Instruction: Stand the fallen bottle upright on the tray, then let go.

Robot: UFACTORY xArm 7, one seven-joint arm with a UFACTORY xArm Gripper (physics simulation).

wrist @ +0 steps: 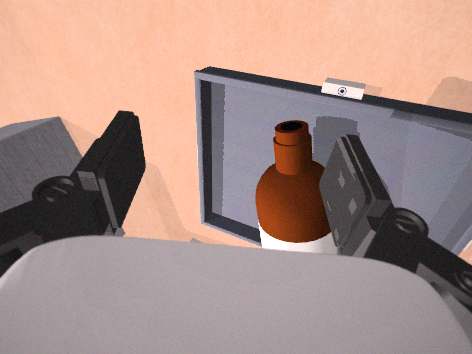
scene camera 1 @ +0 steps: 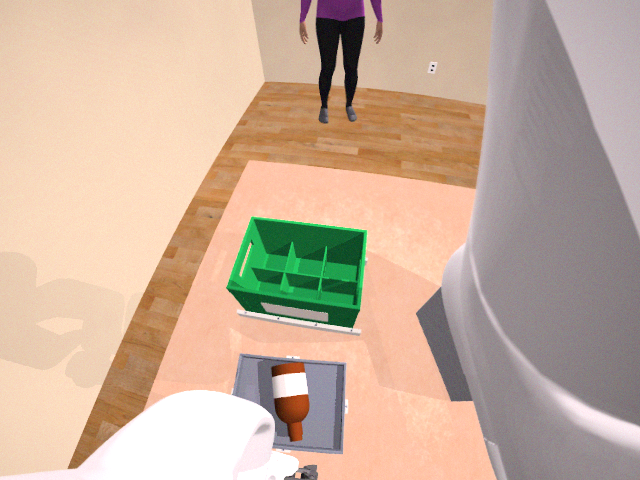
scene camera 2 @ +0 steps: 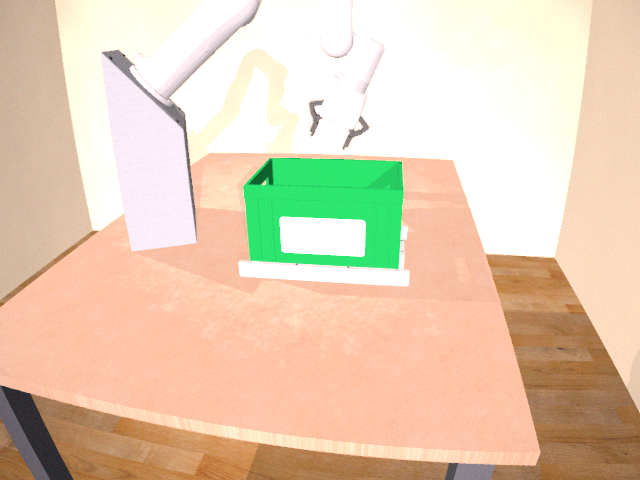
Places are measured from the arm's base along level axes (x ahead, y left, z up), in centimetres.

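Where they show: gripper, fingertip midpoint: (wrist: pixel 236 150) (scene camera 1: pixel 290 468) (scene camera 2: pixel 327 141); arm's base, link origin: (scene camera 2: pixel 150 87).
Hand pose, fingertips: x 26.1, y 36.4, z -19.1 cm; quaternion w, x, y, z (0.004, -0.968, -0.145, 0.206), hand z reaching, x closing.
Things, the pixels of their top centre, and the offset from my fingertips. "spot": a spot on its surface instead.
- brown bottle, top centre: (wrist: pixel 284 231) (scene camera 1: pixel 289 402) dx +5.8, dy -9.2, dz -6.4 cm
- grey tray, surface spot: (wrist: pixel 245 112) spot: dx -3.1, dy -6.1, dz -13.8 cm
- empty green crate, top centre: (scene camera 2: pixel 328 171) (scene camera 1: pixel 299 258) dx +16.1, dy -35.2, dz +3.2 cm
The brown bottle (scene camera 1: pixel 291 408) (wrist: pixel 292 205) with a white label lies on its side in the grey tray (scene camera 1: pixel 328 413) (wrist: pixel 245 112). In scene camera 1 its base points towards the green crate and its neck towards the near rim. My gripper (scene camera 2: pixel 328 141) (wrist: pixel 236 150) is open and empty, in the air above the table. In the wrist view the bottle shows between the fingers, nearer the right finger, which covers part of its side; the gripper body hides its base. In scene camera 1 a dark bit of the gripper shows at the bottom edge. The bottle and tray do not show in scene camera 2.
An empty green crate (scene camera 1: pixel 297 299) (scene camera 2: pixel 323 206) with dividers stands beyond the tray in scene camera 1, with white rails (scene camera 1: pixel 298 322) (scene camera 2: pixel 323 273) along it. The arm's grey pedestal (scene camera 1: pixel 445 351) (scene camera 2: pixel 155 180) stands to one side. The white arm covers the tray's near left corner in scene camera 1.
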